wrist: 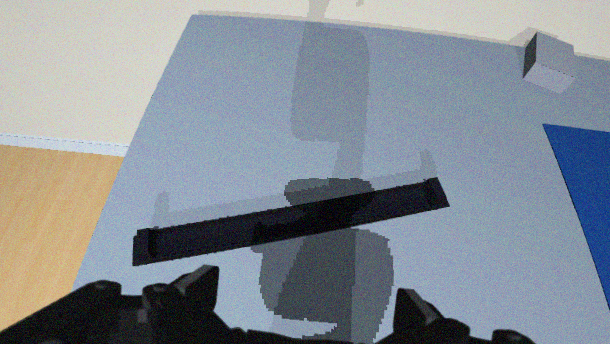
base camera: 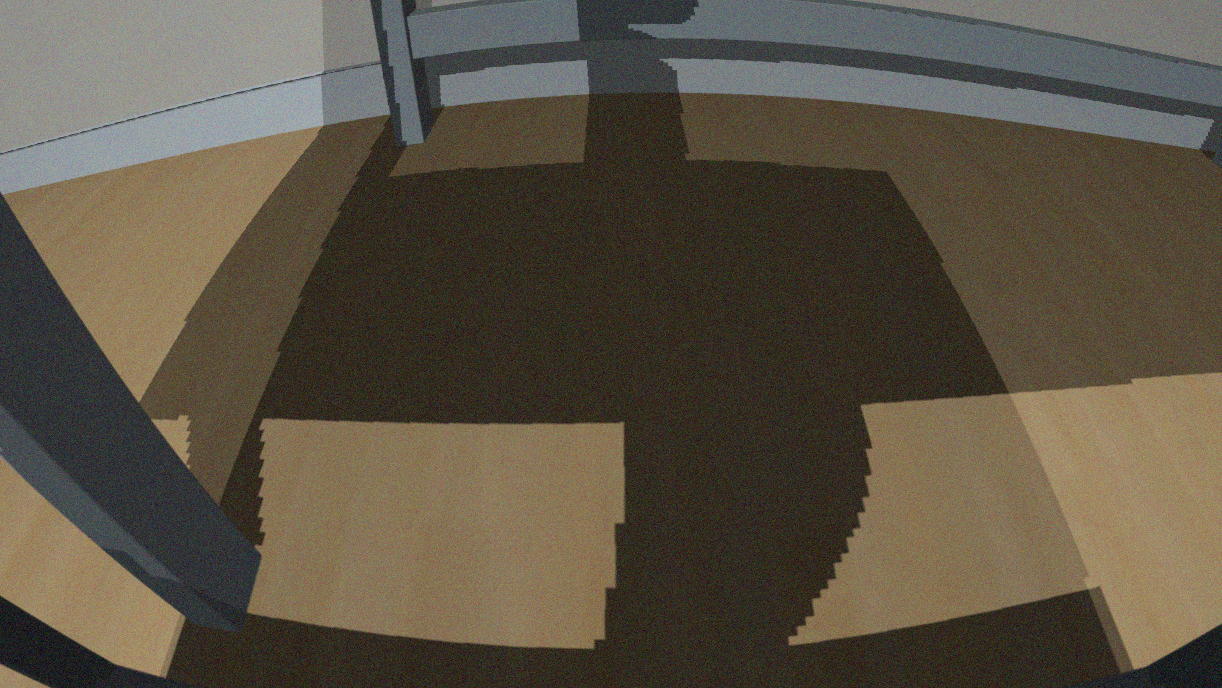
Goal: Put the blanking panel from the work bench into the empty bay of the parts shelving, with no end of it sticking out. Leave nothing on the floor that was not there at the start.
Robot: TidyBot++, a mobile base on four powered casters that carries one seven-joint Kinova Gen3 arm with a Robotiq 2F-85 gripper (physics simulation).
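Places are measured from the arm's base along level axes (x back, y right, z up), in metres.
Pixels of known places: gripper, between the fingertips: (wrist: 305, 297).
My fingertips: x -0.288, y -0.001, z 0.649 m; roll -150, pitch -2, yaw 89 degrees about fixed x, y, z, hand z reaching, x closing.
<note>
For each thing: its top centre in the pictures, then the offset to it from my fingertips. "spot": a spot on its surface instead. Level surfaces: height alone.
- blanking panel, a spot on its surface: (wrist: 295, 217) spot: dx -0.161, dy -0.020, dz -0.281 m
- work bench, height of its surface: dz -0.284 m
- grey block, centre of its top: (wrist: 555, 53) dx -0.594, dy +0.511, dz -0.234 m
- dark bench leg, a spot on its surface: (base camera: 111, 444) spot: dx +0.047, dy -0.242, dz -0.886 m
- far leg, a spot on its surface: (base camera: 403, 76) spot: dx -0.565, dy -0.273, dz -0.944 m
The blanking panel (wrist: 295, 217) is a long, narrow, black strip with a small raised block at each end. In the wrist view it lies on the blue-grey top of the work bench (wrist: 225, 90), slanted, its right end farther from the gripper than its left. My gripper (wrist: 305, 297) is open and empty, with its two black fingertips spread wide. In the wrist view they appear just below the panel, apart from it, and the arm's shadow falls across the panel's middle. The parts shelving does not show in either view.
A grey block (wrist: 550, 62) stands near the bench's far right edge. A blue flat area (wrist: 580, 195) lies at the right. In the base view a dark bench leg (base camera: 111, 444) is close at the left, and a far leg (base camera: 403, 76) and rail (base camera: 504, 29) stand near the wall.
</note>
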